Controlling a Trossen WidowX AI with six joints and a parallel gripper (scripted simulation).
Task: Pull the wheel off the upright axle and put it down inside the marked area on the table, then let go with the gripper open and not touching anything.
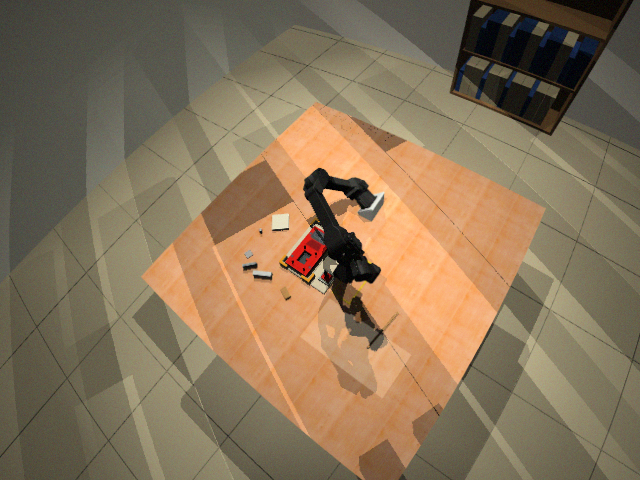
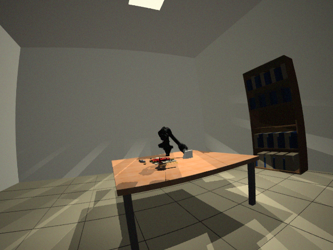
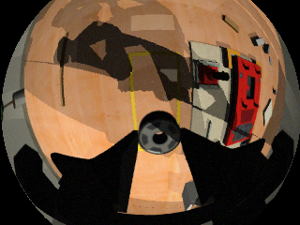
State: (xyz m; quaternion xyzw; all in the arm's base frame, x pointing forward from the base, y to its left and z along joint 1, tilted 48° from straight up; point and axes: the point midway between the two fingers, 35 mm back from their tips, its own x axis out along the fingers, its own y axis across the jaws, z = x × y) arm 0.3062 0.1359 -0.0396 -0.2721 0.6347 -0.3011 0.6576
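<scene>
Now: the dark wheel right at my gripper tip. Round my gripper tip: pale tile 420 mm to the right, 80 mm below, 50 mm behind.
</scene>
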